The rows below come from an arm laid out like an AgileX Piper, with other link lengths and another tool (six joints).
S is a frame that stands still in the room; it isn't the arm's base.
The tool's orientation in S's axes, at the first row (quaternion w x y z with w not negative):
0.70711 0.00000 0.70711 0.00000
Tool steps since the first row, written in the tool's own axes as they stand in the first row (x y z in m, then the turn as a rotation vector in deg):
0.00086 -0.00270 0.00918 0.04 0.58 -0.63
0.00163 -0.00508 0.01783 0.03 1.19 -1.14
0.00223 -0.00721 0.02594 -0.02 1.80 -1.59
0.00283 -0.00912 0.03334 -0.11 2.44 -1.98
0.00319 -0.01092 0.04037 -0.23 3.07 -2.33
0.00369 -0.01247 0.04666 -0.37 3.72 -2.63
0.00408 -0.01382 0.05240 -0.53 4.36 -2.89
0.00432 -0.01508 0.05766 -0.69 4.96 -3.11
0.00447 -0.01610 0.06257 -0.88 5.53 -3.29
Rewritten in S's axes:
0.00918 -0.00270 -0.00086 -0.63 0.58 -0.04
0.01783 -0.00508 -0.00163 -1.14 1.19 -0.03
0.02594 -0.00721 -0.00223 -1.59 1.80 0.02
0.03334 -0.00912 -0.00283 -1.98 2.44 0.11
0.04037 -0.01092 -0.00319 -2.33 3.07 0.23
0.04666 -0.01247 -0.00369 -2.63 3.72 0.37
0.05240 -0.01382 -0.00408 -2.89 4.36 0.53
0.05766 -0.01508 -0.00432 -3.11 4.96 0.69
0.06257 -0.01610 -0.00447 -3.29 5.53 0.88

